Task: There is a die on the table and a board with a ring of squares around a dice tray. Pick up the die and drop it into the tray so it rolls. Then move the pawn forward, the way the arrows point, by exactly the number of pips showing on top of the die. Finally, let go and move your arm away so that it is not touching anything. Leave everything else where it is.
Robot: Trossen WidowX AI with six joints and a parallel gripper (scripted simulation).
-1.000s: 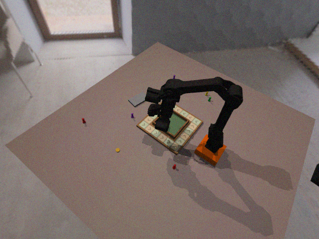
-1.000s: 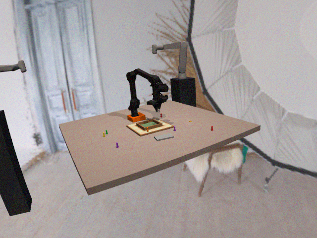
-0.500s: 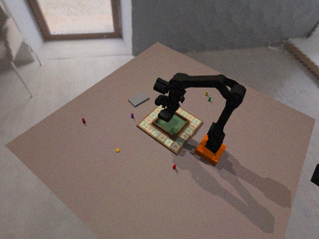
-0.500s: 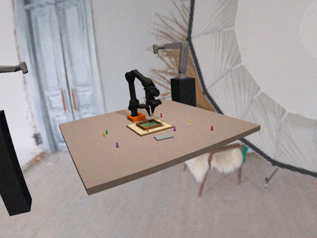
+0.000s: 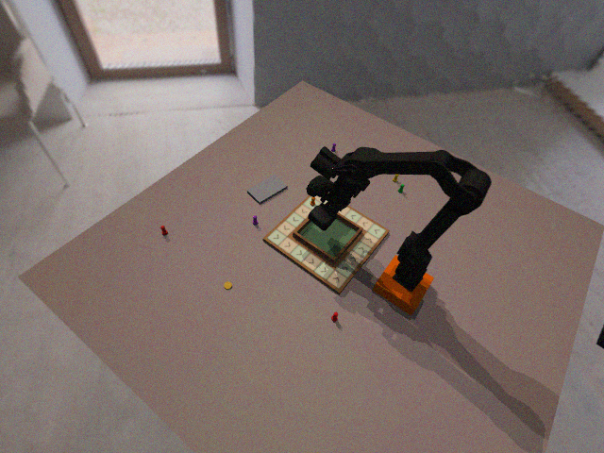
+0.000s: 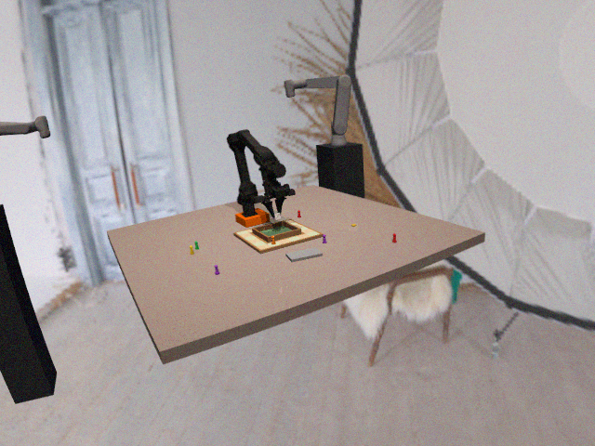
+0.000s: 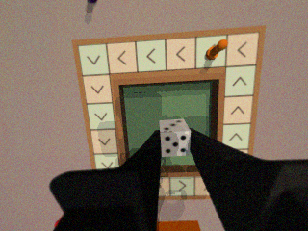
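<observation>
Now: gripper tip 100 mm short of the orange pawn, 60 mm to the left of it and 60 mm above it. The rest, counted from my gripper tip: grey card (260 mm ahead, 80 mm below); white die (right at my gripper tip); green dice tray (10 mm behind, 80 mm below).
</observation>
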